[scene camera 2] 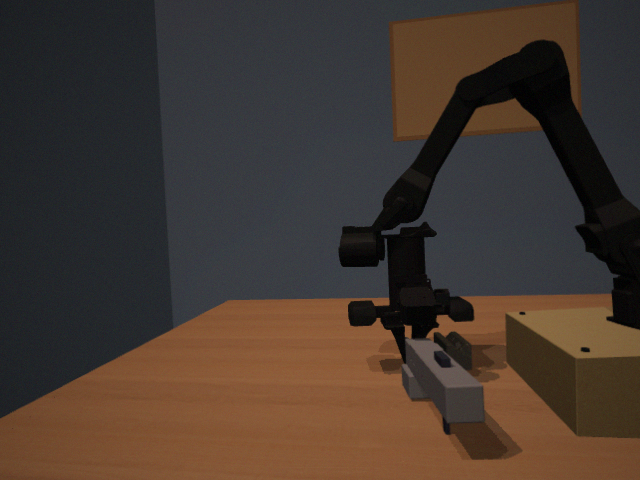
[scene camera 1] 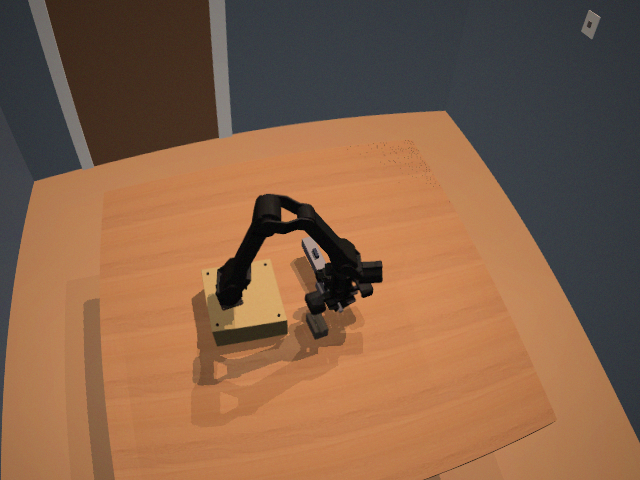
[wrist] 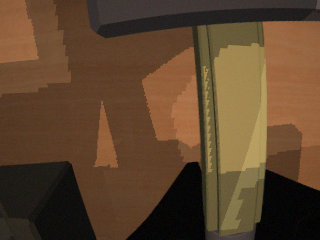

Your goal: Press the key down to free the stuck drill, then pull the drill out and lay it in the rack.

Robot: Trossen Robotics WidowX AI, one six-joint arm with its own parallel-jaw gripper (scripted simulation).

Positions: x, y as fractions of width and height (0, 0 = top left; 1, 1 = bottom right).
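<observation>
The gripper is visible in the wrist view (0.66, 0.71) as well as in scene camera 1 (0.53, 0.64), and scene camera 2 (0.64, 0.76) shows the gripper too.
</observation>
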